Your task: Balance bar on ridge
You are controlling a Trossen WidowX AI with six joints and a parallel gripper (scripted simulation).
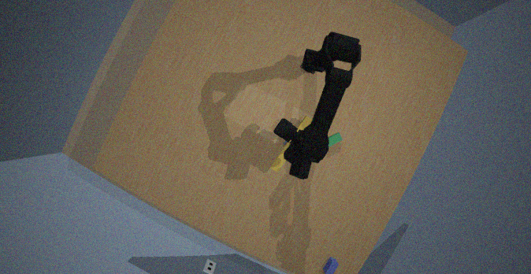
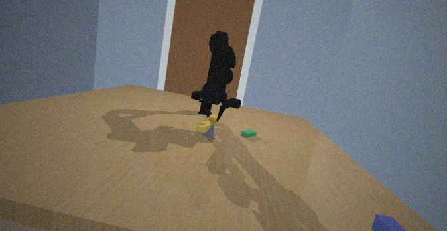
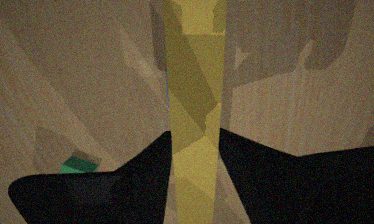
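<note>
The yellow bar is 30 mm ahead of my gripper tip. Round my gripper tip: grey ridge block 30 mm ahead, 10 mm below; blue block 440 mm ahead, 420 mm to the left, 30 mm below; green block 150 mm to the left, 70 mm behind, 40 mm below.
</note>
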